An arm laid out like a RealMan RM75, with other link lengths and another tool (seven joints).
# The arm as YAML. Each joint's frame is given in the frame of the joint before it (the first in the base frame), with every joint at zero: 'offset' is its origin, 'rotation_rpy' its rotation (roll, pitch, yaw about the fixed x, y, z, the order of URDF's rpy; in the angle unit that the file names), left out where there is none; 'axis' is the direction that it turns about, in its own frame. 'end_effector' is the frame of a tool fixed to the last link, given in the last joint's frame.
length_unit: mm
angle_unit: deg
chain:
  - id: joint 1
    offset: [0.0, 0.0, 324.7]
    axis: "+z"
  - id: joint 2
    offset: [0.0, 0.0, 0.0]
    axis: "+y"
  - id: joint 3
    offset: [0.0, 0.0, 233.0]
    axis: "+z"
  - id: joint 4
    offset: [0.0, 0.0, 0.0]
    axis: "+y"
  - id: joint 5
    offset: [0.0, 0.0, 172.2]
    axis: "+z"
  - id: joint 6
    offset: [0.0, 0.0, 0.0]
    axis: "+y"
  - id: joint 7
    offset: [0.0, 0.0, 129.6]
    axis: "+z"
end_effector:
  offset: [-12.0, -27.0, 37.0]
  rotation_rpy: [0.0, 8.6, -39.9]
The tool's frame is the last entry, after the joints.
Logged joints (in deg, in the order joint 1, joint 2, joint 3, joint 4, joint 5, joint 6, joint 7), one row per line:
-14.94, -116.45, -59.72, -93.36, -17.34, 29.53, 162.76
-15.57, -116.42, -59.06, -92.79, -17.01, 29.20, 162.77
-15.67, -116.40, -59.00, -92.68, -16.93, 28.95, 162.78
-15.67, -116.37, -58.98, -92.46, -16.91, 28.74, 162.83
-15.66, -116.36, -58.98, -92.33, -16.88, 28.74, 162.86
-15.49, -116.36, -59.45, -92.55, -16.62, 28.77, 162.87
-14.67, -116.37, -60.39, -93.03, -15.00, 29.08, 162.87
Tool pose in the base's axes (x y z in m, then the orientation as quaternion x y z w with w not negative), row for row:
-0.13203, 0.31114, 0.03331, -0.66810, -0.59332, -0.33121, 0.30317
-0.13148, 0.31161, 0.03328, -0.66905, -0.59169, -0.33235, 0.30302
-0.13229, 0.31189, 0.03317, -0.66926, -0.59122, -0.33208, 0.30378
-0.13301, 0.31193, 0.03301, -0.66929, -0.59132, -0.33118, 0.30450
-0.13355, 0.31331, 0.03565, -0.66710, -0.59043, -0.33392, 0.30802
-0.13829, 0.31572, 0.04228, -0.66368, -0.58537, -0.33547, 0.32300
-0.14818, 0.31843, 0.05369, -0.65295, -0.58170, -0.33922, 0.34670
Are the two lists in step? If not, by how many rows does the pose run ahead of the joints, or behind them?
The pose runs 1 row ahead of the joints: the pose in row i belongs to the joints in row i + 1.
